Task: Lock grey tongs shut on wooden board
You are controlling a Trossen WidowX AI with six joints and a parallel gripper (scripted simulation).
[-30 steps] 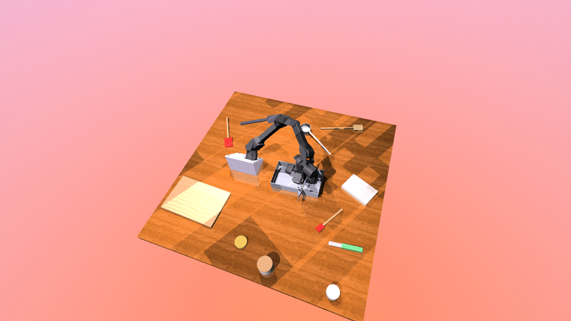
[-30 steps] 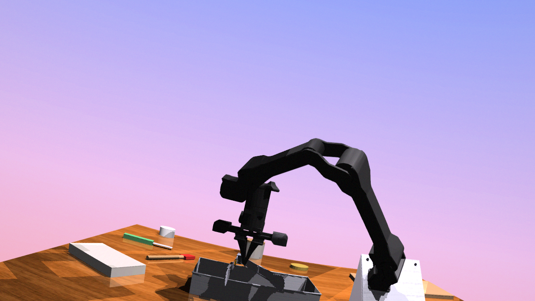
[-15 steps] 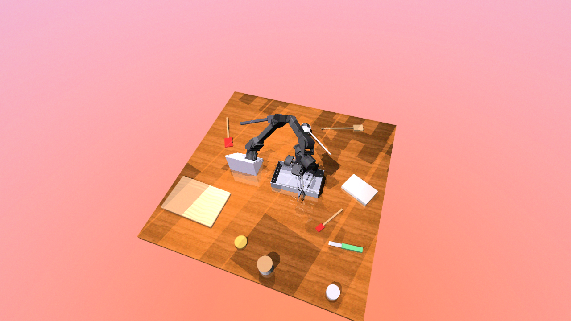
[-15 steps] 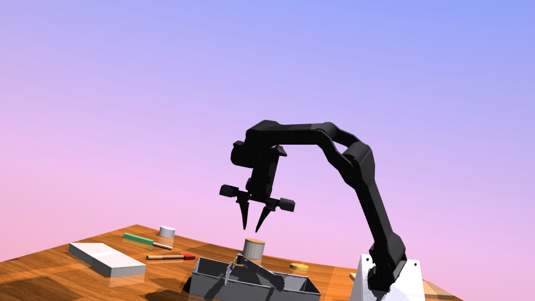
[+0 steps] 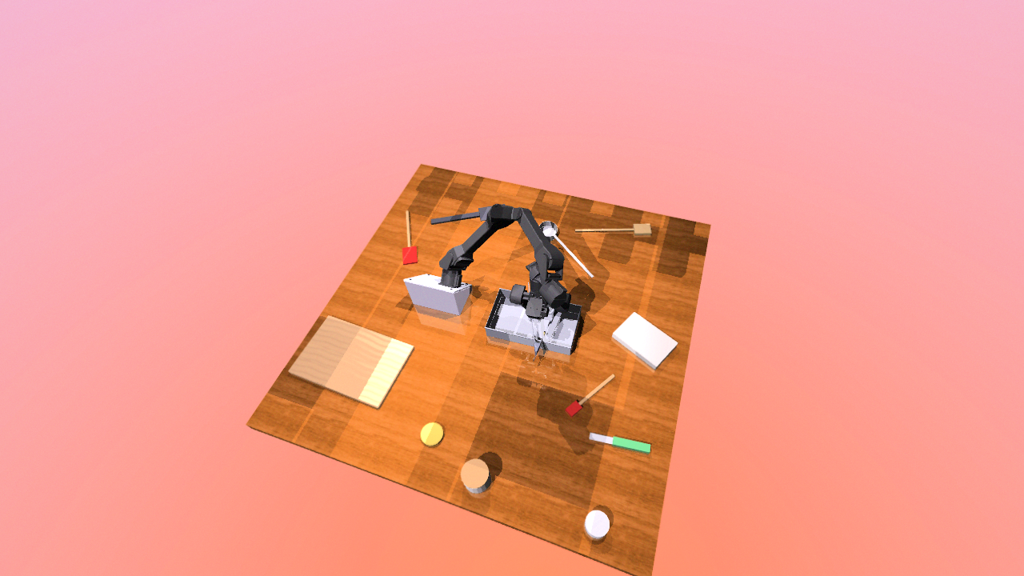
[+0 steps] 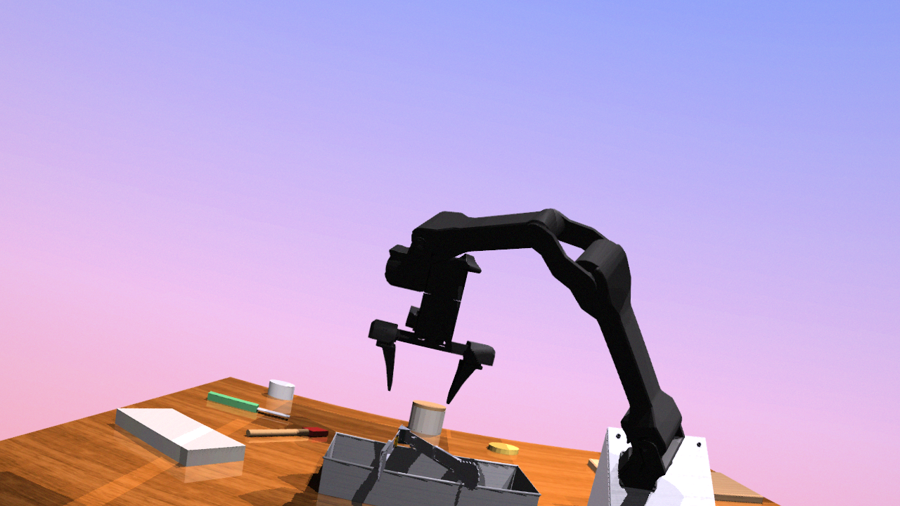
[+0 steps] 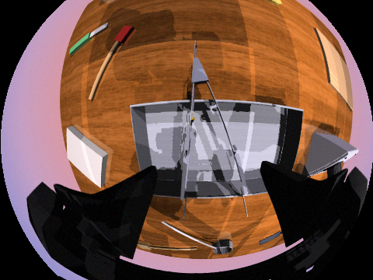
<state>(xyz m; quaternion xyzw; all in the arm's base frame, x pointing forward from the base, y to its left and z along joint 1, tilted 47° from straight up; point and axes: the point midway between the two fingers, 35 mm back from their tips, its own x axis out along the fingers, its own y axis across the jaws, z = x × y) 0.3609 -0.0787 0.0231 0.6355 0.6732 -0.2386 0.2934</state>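
Now: the grey roasting tin 12 cm below my gripper tip, 4 cm behind it and 3 cm to the left of it. Also, from my gripper tip: green-handled tool (33 cm ahead, 28 cm to the right, 14 cm below); cork-topped jar (52 cm to the right, 12 cm below, 2 cm behind); white block (34 cm ahead, 14 cm below, 9 cm to the left).
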